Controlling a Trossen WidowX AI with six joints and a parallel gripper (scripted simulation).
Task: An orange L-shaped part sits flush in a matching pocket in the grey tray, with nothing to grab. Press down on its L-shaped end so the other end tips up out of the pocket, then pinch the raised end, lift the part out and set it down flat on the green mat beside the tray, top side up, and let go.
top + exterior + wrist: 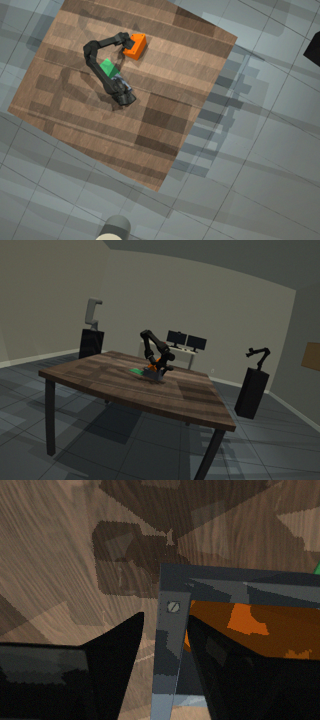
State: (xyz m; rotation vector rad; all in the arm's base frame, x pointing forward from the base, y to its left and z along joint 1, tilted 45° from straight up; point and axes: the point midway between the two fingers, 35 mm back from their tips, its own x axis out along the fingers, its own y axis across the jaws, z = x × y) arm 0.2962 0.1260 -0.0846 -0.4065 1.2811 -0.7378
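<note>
Right now the orange L-shaped part is 40 mm to the right of my gripper tip and 20 mm behind it. Round my gripper tip: green mat 210 mm to the right, 60 mm behind, 50 mm below; then tray 60 mm to the right, 50 mm below, 20 mm behind.
</note>
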